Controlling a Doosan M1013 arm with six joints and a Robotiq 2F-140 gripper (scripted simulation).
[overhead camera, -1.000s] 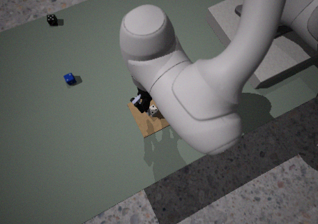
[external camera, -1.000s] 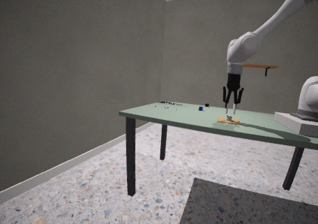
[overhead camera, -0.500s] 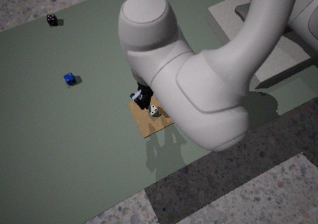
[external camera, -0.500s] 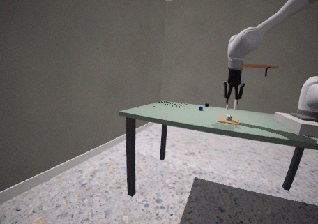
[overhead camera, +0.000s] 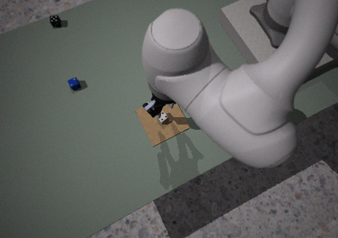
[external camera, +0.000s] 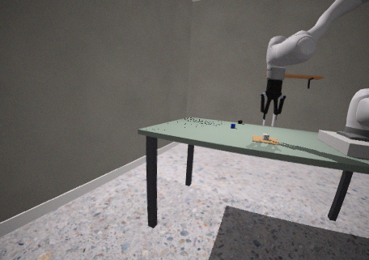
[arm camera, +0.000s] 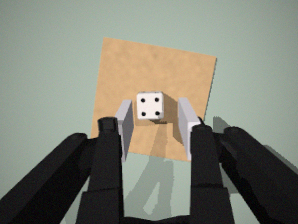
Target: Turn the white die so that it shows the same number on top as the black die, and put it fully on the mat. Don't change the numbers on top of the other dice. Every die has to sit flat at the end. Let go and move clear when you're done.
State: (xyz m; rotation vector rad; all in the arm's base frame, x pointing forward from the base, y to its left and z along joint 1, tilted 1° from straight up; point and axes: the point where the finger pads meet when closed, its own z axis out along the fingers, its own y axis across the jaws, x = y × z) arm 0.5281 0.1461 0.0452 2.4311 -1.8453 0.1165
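The white die is 9 cm below my hand and 1 cm ahead of it. Round my hand: brown mat: 11 cm below, 1 cm ahead; blue die: 24 cm to the right, 23 cm ahead, 10 cm below; black die: 51 cm to the right, 22 cm ahead, 10 cm below.
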